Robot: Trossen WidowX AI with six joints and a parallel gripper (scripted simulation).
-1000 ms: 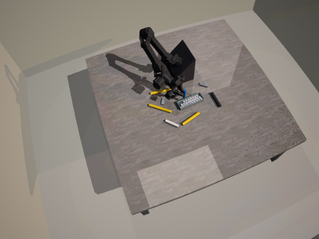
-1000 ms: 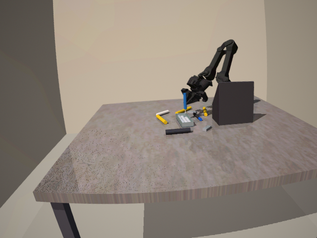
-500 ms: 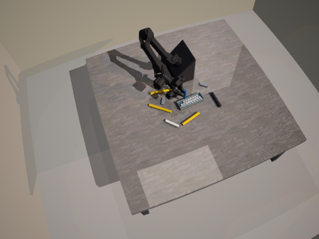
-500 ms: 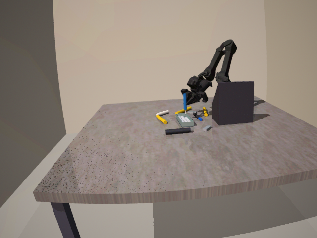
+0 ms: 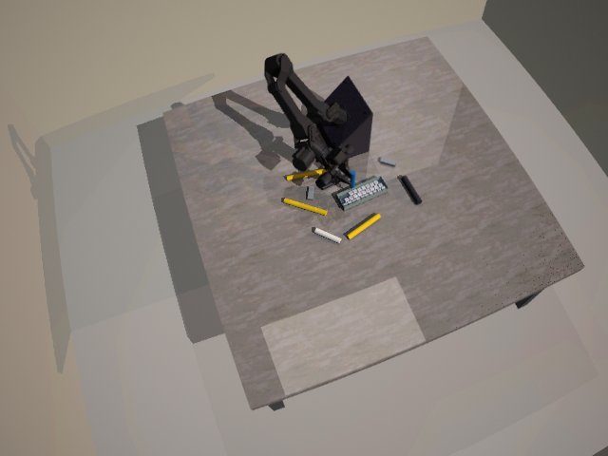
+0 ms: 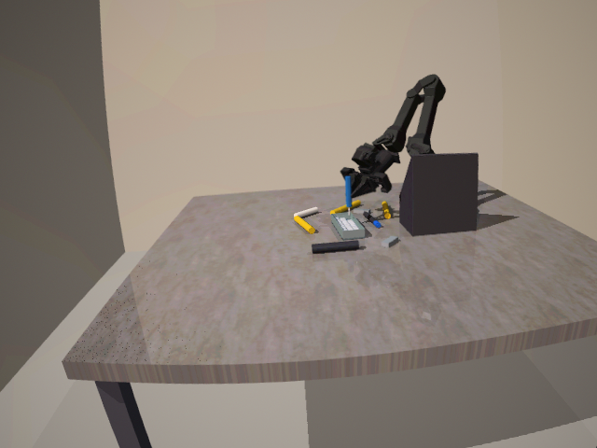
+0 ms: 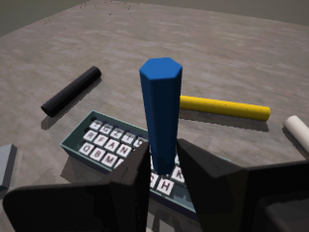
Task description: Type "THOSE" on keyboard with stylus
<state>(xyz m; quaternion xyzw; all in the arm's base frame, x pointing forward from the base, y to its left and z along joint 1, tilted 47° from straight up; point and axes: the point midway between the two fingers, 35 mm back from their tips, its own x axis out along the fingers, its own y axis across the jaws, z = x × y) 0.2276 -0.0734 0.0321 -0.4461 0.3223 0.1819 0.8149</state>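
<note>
Right now the blue stylus is 2 cm below my gripper tip. From my gripper tip the other things lie so: black cylinder: 6 cm ahead, 22 cm to the left, 8 cm below; then grey-white cylinder: 13 cm ahead, 14 cm to the right, 8 cm below; then grey block: 9 cm behind, 19 cm to the left, 8 cm below.
</note>
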